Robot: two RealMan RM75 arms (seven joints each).
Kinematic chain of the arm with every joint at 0, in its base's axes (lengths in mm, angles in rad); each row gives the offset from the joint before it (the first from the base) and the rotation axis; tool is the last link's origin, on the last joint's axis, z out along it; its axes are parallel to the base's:
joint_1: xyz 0 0 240.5 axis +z
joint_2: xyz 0 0 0 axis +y
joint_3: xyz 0 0 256 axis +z
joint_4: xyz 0 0 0 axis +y
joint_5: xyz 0 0 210 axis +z
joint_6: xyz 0 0 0 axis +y
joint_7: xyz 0 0 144 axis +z
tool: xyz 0 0 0
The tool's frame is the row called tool.
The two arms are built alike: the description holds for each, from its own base.
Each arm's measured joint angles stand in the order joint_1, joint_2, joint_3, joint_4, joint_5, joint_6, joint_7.
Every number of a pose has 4 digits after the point.
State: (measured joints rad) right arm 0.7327 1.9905 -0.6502 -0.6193 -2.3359 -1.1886 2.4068; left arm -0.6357 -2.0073 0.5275 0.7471 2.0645 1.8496 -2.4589
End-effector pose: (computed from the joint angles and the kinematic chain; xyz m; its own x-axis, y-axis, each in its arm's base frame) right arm 0.2743 0.4133 0.0300 0.2305 -0.8492 -0.4751 -0.9726 -0.1857 -0.1400; left arm -0.2266 0.3404 0.0579 0.1635 0.9280 0.3349 0.8515 -0.3042 0.4271
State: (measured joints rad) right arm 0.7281 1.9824 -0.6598 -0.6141 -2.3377 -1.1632 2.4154; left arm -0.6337 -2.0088 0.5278 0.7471 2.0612 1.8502 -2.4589
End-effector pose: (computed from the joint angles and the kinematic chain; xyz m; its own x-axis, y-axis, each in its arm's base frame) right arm 0.2796 0.4148 0.0333 0.2252 -0.8448 -0.4854 -0.9728 -0.1671 -0.1604; left arm -0.2266 0.3399 0.0576 0.1614 0.9280 0.3358 0.8501 -0.3035 0.4304
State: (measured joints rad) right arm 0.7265 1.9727 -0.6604 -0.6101 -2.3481 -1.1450 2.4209; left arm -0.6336 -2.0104 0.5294 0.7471 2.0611 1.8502 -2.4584
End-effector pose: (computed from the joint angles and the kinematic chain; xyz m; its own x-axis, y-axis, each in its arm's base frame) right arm 0.2846 0.4165 0.0380 0.2243 -0.8405 -0.4932 -0.9714 -0.1521 -0.1824; left arm -0.2264 0.3396 0.0568 0.1622 0.9285 0.3341 0.8496 -0.3036 0.4313
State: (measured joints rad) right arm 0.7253 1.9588 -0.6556 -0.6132 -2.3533 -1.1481 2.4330; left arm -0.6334 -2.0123 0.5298 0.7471 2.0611 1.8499 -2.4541
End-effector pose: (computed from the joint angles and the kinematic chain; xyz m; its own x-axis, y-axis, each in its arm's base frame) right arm 0.2874 0.4179 0.0457 0.2174 -0.8378 -0.5009 -0.9720 -0.1390 -0.1895; left arm -0.2261 0.3394 0.0560 0.1653 0.9276 0.3351 0.8484 -0.3069 0.4313
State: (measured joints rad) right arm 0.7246 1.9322 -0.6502 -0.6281 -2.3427 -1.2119 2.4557; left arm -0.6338 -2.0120 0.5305 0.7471 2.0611 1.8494 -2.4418
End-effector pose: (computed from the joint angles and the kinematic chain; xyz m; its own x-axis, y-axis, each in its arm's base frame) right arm 0.2845 0.4169 0.0585 0.2044 -0.8467 -0.4912 -0.9765 -0.1417 -0.1621; left arm -0.2260 0.3395 0.0560 0.1763 0.9236 0.3403 0.8465 -0.3187 0.4264
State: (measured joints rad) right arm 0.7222 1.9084 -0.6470 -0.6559 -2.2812 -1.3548 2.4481; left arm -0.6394 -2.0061 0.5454 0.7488 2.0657 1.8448 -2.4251
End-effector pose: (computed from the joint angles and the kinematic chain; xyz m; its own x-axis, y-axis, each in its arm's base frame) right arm 0.2689 0.4099 0.0692 0.2175 -0.8638 -0.4545 -0.9756 -0.2073 -0.0728; left arm -0.2250 0.3414 0.0563 0.2055 0.9181 0.3389 0.8482 -0.3398 0.4062
